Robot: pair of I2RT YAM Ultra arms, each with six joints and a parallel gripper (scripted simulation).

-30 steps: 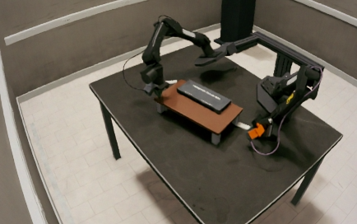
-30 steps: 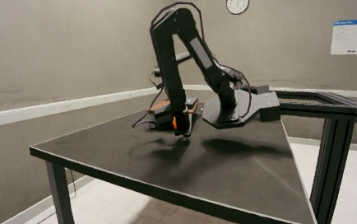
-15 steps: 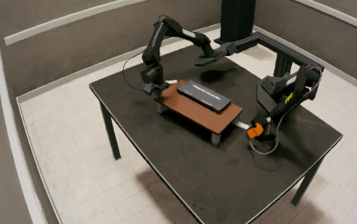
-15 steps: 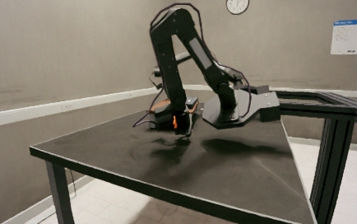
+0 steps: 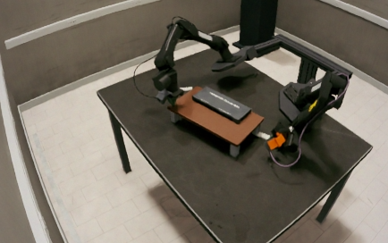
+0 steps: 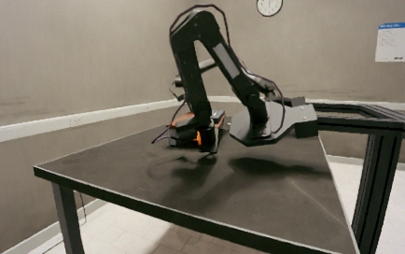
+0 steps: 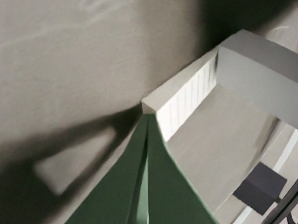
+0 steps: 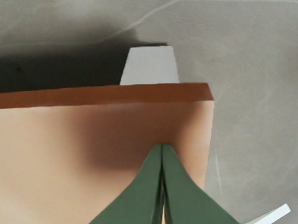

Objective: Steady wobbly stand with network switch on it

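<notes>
Right now the white wedge is 5 cm to the right of my left hand and 1 cm below it. The rest, counted from my left hand: dark network switch (26 cm to the right, 10 cm above, 9 cm ahead); then brown stand (24 cm to the right, 15 cm ahead, 3 cm above).
</notes>
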